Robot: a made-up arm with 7 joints.
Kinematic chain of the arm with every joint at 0, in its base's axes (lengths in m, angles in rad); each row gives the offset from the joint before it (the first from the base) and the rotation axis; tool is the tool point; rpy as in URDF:
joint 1: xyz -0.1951 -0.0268 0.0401 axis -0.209 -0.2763 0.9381
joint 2: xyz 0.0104 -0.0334 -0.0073 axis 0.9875 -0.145 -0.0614
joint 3: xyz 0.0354 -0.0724 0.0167 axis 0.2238 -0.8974 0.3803
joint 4: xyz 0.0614 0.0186 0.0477 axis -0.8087 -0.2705 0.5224
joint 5: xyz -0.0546 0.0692 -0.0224 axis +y
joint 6: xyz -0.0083 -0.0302 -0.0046 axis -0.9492 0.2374 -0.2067
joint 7: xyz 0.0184 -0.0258 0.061 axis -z
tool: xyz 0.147 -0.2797 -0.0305 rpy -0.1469 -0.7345 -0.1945
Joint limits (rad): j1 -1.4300..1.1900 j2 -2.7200..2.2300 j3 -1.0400..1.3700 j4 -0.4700..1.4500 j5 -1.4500..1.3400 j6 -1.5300..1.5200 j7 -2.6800..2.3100
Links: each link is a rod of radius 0.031 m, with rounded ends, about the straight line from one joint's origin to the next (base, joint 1, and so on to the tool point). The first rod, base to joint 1, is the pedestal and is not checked.
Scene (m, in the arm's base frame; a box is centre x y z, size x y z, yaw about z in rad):
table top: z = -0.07
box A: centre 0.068 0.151 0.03 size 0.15 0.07 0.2 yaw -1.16
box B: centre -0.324 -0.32 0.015 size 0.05 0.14 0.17 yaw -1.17
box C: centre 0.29 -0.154 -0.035 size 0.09 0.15 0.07 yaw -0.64
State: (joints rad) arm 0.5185 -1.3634 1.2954 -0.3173 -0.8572 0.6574 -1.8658
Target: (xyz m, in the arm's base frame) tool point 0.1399 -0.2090 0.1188
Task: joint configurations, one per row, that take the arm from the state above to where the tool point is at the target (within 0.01 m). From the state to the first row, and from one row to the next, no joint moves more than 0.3 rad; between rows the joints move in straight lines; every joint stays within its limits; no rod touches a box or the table.
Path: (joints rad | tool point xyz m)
1: 0.2994 -1.1607 1.1912 -0.3589 -0.8191 0.6940 -1.7455 | -0.2481 0.2747 0.1537
2: 0.0804 -0.9581 1.0870 -0.4005 -0.7809 0.7306 -1.6252 | -0.1161 0.2272 0.2512
3: -0.1387 -0.7554 0.9828 -0.4422 -0.7428 0.7672 -1.5049 | -0.0115 0.1047 0.3128
4: -0.2561 -0.7758 0.6932 -0.4514 -0.7001 0.8279 -1.4636 | 0.0941 0.0291 0.2555
5: -0.3736 -0.7962 0.4035 -0.4607 -0.6575 0.8885 -1.4224 | 0.1478 -0.0838 0.1867
6: -0.4910 -0.8166 0.1139 -0.4700 -0.6149 0.9491 -1.3812 | 0.1399 -0.2090 0.1188

